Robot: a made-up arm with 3 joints. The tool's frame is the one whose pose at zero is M. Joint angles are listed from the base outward.
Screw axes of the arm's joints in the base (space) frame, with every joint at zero. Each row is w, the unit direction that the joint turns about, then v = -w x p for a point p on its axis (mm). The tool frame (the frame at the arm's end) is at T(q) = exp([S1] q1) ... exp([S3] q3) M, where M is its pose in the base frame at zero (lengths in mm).
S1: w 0 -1 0 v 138 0 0
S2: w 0 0 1 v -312 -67 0
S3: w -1 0 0 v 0 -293 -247
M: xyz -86 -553 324 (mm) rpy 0 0 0 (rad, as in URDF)
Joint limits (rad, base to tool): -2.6..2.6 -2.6..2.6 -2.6..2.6
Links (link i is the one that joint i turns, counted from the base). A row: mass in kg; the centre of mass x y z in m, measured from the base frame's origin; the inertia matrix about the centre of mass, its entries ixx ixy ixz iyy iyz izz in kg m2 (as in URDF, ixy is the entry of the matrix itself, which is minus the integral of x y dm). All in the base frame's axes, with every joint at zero. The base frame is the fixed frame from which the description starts. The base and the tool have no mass.
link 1: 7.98; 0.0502 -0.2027 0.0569; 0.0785 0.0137 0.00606 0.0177 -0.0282 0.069
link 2: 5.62; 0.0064 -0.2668 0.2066; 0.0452 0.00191 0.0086 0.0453 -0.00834 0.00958
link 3: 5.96; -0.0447 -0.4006 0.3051; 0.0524 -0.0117 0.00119 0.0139 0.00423 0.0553
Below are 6 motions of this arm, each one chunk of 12 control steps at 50 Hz.
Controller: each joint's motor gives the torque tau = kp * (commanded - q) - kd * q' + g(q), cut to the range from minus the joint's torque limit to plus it. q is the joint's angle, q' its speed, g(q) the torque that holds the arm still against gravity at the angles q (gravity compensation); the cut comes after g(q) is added. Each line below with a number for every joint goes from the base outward.
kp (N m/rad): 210 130 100
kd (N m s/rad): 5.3 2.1 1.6
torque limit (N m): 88 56 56
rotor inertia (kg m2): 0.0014 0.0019 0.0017
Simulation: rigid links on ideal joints. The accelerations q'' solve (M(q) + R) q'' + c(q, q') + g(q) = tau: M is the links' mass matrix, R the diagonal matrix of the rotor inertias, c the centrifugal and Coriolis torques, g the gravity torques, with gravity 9.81 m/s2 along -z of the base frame. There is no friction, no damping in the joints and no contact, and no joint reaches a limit. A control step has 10 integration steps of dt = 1/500 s. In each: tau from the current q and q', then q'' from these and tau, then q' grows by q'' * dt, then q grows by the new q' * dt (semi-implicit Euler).
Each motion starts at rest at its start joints. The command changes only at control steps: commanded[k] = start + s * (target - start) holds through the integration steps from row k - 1 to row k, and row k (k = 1, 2, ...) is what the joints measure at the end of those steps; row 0 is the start. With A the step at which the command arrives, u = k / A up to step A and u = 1 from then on. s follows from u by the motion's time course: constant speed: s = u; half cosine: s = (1 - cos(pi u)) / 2; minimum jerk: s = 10 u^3 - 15 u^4 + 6 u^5; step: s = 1 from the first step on.
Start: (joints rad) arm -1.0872 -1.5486 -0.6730
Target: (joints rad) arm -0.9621 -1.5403 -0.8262
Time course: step
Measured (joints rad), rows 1 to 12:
1: -1.0716 -1.5480 -0.6881
2: -1.0372 -1.5438 -0.7263
3: -0.9964 -1.5348 -0.7780
4: -0.9594 -1.5247 -0.8308
5: -0.9325 -1.5201 -0.8729
6: -0.9185 -1.5251 -0.8968
7: -0.9174 -1.5378 -0.9015
8: -0.9265 -1.5520 -0.8913
9: -0.9417 -1.5615 -0.8725
10: -0.9580 -1.5634 -0.8506
11: -0.9715 -1.5586 -0.8299
12: -0.9793 -1.5499 -0.8128

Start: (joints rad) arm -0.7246 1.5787 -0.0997
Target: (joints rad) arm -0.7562 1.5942 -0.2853
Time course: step
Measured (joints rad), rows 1 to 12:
1: -0.7159 1.5857 -0.1273
2: -0.7060 1.5948 -0.1811
3: -0.7079 1.5975 -0.2357
4: -0.7230 1.5934 -0.2799
5: -0.7456 1.5872 -0.3121
6: -0.7684 1.5837 -0.3344
7: -0.7861 1.5851 -0.3484
8: -0.7967 1.5907 -0.3541
9: -0.8005 1.5979 -0.3514
10: -0.7986 1.6046 -0.3408
11: -0.7924 1.6091 -0.3245
12: -0.7832 1.6108 -0.3052

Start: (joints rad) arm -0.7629 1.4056 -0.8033
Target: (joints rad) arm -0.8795 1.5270 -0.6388
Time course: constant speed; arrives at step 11
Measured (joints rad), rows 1 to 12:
1: -0.7650 1.4058 -0.8009
2: -0.7707 1.4077 -0.7941
3: -0.7799 1.4135 -0.7829
4: -0.7913 1.4242 -0.7678
5: -0.8039 1.4393 -0.7496
6: -0.8169 1.4573 -0.7291
7: -0.8297 1.4762 -0.7073
8: -0.8418 1.4944 -0.6853
9: -0.8530 1.5108 -0.6643
10: -0.8634 1.5246 -0.6452
11: -0.8732 1.5359 -0.6284
12: -0.8805 1.5450 -0.6167

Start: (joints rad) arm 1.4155 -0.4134 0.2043
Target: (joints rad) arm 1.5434 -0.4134 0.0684
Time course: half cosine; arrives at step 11
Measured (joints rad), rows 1 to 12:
1: 1.4157 -0.4134 0.2041
2: 1.4167 -0.4135 0.2031
3: 1.4197 -0.4138 0.2001
4: 1.4257 -0.4142 0.1938
5: 1.4355 -0.4148 0.1831
6: 1.4498 -0.4155 0.1675
7: 1.4683 -0.4160 0.1471
8: 1.4902 -0.4163 0.1229
9: 1.5138 -0.4162 0.0965
10: 1.5367 -0.4156 0.0702
11: 1.5565 -0.4147 0.0466
12: 1.5708 -0.4135 0.0282

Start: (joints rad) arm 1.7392 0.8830 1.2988
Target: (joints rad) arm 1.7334 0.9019 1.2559
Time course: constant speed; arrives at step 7
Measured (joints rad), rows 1 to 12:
1: 1.7394 0.8831 1.2979
2: 1.7401 0.8836 1.2954
3: 1.7410 0.8851 1.2910
4: 1.7419 0.8876 1.2853
5: 1.7425 0.8909 1.2785
6: 1.7425 0.8947 1.2711
7: 1.7417 0.8985 1.2634
8: 1.7399 0.9021 1.2566
9: 1.7370 0.9049 1.2515
10: 1.7334 0.9066 1.2483
11: 1.7295 0.9073 1.2467
12: 1.7261 0.9072 1.2462

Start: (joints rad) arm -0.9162 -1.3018 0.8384
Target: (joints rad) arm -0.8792 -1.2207 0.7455
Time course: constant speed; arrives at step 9
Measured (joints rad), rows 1 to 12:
1: -0.9167 -1.3002 0.8375
2: -0.9178 -1.2957 0.8343
3: -0.9189 -1.2886 0.8286
4: -0.9192 -1.2800 0.8203
5: -0.9178 -1.2707 0.8099
6: -0.9144 -1.2611 0.7981
7: -0.9091 -1.2510 0.7853
8: -0.9021 -1.2404 0.7719
9: -0.8939 -1.2291 0.7580
10: -0.8846 -1.2189 0.7447
11: -0.8747 -1.2112 0.7333
12: -0.8652 -1.2064 0.7245

